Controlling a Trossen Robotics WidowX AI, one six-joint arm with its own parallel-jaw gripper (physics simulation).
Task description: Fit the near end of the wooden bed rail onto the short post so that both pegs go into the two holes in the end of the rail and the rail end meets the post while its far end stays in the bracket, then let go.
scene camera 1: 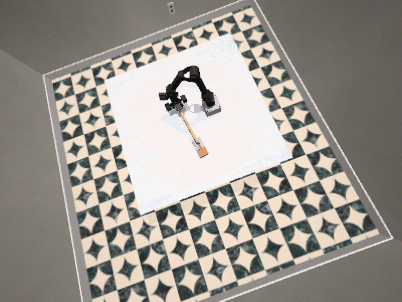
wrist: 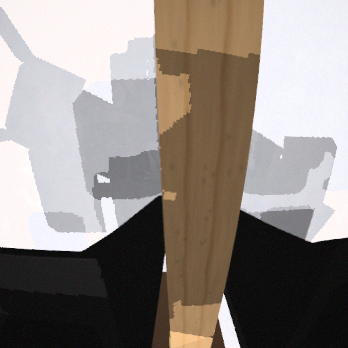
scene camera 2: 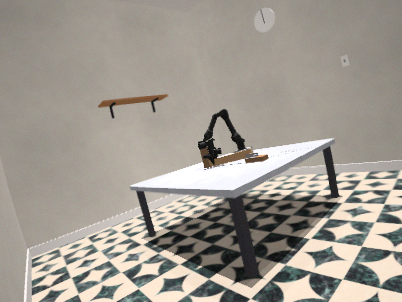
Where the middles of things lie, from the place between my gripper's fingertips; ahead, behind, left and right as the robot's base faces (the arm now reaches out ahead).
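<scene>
The wooden bed rail [wrist: 207, 66]: 30 mm above my hand, 30 mm behind it, 160 mm to the left of it.
</scene>
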